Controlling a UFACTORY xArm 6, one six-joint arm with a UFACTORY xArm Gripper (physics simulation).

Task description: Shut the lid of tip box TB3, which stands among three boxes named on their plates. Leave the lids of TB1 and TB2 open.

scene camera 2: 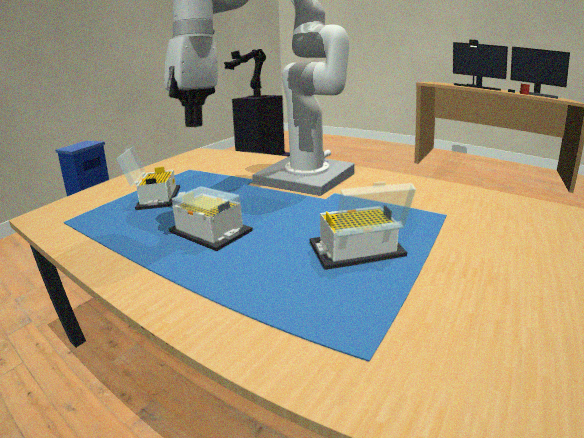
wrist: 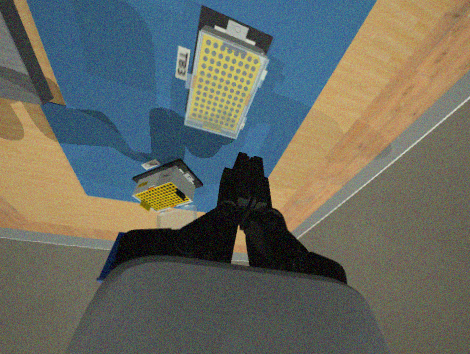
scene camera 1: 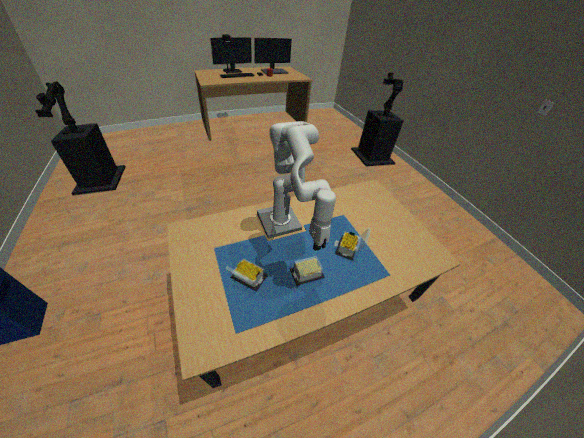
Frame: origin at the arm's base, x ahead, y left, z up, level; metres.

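Seen in the pictures: gripper, between the fingertips: (scene camera 2: 193, 126) (wrist: 243, 169) (scene camera 1: 316, 248); arm's base, origin of its link: (scene camera 2: 307, 168) (scene camera 1: 280, 218).
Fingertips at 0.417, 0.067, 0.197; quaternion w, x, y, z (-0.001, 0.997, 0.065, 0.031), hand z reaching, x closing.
Note:
Offsets run from my fingertips to a thing's top centre, as dx, dy, dz. "pt": to the spot under its first point. Level surfaces: height alone.
Tip box TB3 {-0.029, -0.015, -0.149} (scene camera 1: 307, 270) (scene camera 2: 207, 220) (wrist: 225, 82) is the middle box, with its nameplate {pt -0.083, -0.016, -0.224} (wrist: 183, 62) readable in the wrist view. Its clear lid {pt -0.036, -0.010, -0.149} (scene camera 2: 212, 194) lies down over the yellow rack, its outline close to the box edges in the wrist view; a small gap cannot be ruled out. Another tip box {-0.142, +0.262, -0.160} (scene camera 1: 248, 271) (scene camera 2: 360, 240) has its lid {pt -0.122, +0.365, -0.105} (scene camera 2: 406, 200) standing open. The third box {-0.070, -0.302, -0.160} (scene camera 1: 348, 243) (scene camera 2: 156, 190) (wrist: 165, 192) also has its lid (scene camera 1: 365, 237) (scene camera 2: 130, 166) (wrist: 177, 218) open. My gripper (scene camera 1: 320, 246) (scene camera 2: 193, 124) (wrist: 243, 169) is shut and empty, high above the mat, apart from all boxes.
The boxes stand on a blue mat {dz -0.226} (scene camera 1: 250, 315) (scene camera 2: 300, 300) (wrist: 320, 50) on the wooden table {dz -0.229} (scene camera 1: 200, 340) (scene camera 2: 475, 325). The arm's grey base plate (scene camera 1: 280, 228) (scene camera 2: 305, 179) is behind the mat. A blue bin (scene camera 2: 83, 167) stands beyond the table.

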